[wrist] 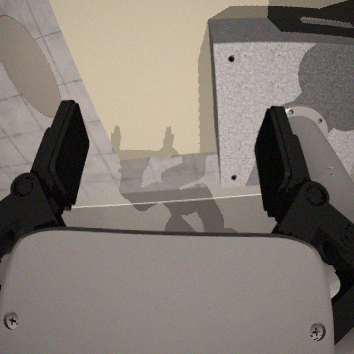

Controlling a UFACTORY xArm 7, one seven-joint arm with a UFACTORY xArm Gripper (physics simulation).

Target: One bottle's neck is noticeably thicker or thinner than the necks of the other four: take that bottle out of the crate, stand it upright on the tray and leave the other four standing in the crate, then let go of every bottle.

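Places are measured from the arm's base along level axes (x ahead, y left, z up), in millimetres.
Pixels of known places: gripper, fingertip midpoint: (pixel 171 121).
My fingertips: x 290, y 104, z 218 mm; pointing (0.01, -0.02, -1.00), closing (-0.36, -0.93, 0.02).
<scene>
Behind a point stands the place of what it marks.
My gripper (pixel 171 121) @[x 290, y 104, z 218 mm] is open, with its two black fingers wide apart and nothing between them. Its shadow falls on the surface below. No bottle can be made out in the wrist view. The crate and the tray cannot be identified there either, so where my gripper is relative to them cannot be told.
A speckled grey block (pixel 255 90) @[x 96, y 47, z -23 mm] with bolt holes stands at the right, with a pale rounded arm part (pixel 327 155) @[x 72, y -25, z 101 mm] on it. A dark object (pixel 310 20) @[x 143, y -82, z -123 mm] shows at the top right. A pale yellow surface (pixel 135 65) @[x 133, y 236, z -130 mm] lies beside grey tiling (pixel 82 150) and a flat brownish oval (pixel 27 65).
</scene>
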